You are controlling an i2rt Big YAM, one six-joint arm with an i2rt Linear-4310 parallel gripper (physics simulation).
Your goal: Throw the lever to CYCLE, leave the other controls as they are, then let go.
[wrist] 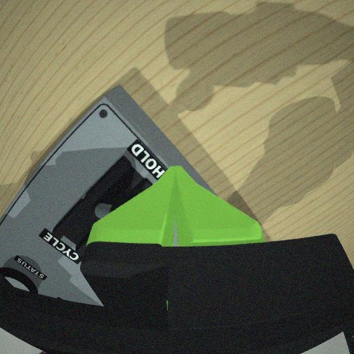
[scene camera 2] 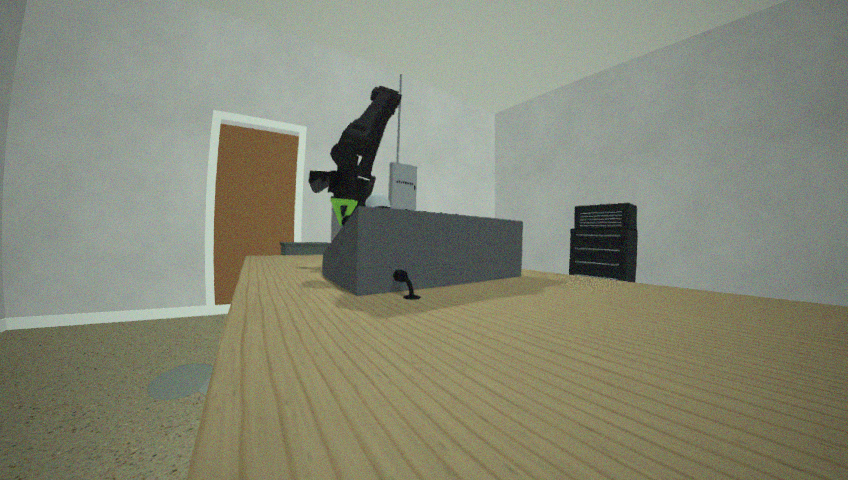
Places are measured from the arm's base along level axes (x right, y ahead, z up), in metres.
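Pixels of known places: gripper, fingertip midpoint: (scene camera 2: 342, 225).
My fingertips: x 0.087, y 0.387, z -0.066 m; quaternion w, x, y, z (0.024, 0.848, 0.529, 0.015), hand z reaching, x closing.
Behind a point stands the place of what it marks.
The grey control box (scene camera 2: 440, 252) @(x -0.099, y 0.642, z -0.126 m) (wrist: 42, 185) stands on the wooden table. In the wrist view its dark lever slot (wrist: 90, 202) runs between the HOLD label (wrist: 145, 157) and the CYCLE label (wrist: 60, 245). A short grey piece of the lever (wrist: 103, 210) shows in the slot; its knob is hidden behind the green fingers, so its exact position is unclear. My gripper (scene camera 2: 342, 222) @(x 0.087, y 0.387, z -0.066 m) (wrist: 175, 175) is shut and empty, fingers pointing down, low over the box's sloped face near the HOLD end. Contact with the lever cannot be told.
A STATUS label (wrist: 31, 268) and a pale lamp (wrist: 17, 284) in a black ring lie beyond CYCLE. A pale dome (scene camera 2: 377, 201) @(x 0.045, y 0.648, z -0.025 m) shows above the box. A small black stalk (scene camera 2: 409, 286) @(x -0.003, y 0.711, z -0.183 m) stands beside the box. A grey case with an antenna (scene camera 2: 403, 187) rises behind it.
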